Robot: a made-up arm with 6 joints.
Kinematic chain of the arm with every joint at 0, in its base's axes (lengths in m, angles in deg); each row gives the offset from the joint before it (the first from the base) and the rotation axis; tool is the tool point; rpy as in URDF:
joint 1: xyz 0 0 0.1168 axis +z
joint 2: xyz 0 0 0 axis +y
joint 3: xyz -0.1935 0 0.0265 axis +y
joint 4: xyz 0.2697 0 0.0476 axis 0.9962 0 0.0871
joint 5: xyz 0 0 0 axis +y
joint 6: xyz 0.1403 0 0.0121 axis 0.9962 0 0.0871
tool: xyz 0 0 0 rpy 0 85 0
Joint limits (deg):
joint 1: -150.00..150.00
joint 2: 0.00..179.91
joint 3: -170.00..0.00
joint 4: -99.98..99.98
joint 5: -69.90..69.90
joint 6: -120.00..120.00
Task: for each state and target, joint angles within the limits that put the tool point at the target. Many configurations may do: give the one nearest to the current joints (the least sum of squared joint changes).
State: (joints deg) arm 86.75 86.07 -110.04 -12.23 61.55 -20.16
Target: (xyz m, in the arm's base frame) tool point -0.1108 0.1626 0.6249
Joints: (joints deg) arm 121.90 75.10 -135.47 4.97 41.80 -20.16
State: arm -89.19 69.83 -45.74 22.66 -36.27 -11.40
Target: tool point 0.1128 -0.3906 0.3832
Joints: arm -70.70 84.92 -76.24 17.26 -32.81 -11.40
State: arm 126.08 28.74 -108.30 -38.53 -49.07 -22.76
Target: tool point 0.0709 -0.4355 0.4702
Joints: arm 107.97 13.40 -123.99 -38.84 -49.30 -22.76
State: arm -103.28 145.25 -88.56 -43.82 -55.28 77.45
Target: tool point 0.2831 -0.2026 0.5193
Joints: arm -51.68 102.15 -117.78 -48.09 -67.09 77.45
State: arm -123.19 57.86 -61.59 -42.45 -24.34 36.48
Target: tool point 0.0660 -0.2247 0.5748
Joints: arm -87.36 63.56 -90.60 -45.99 -33.34 36.48
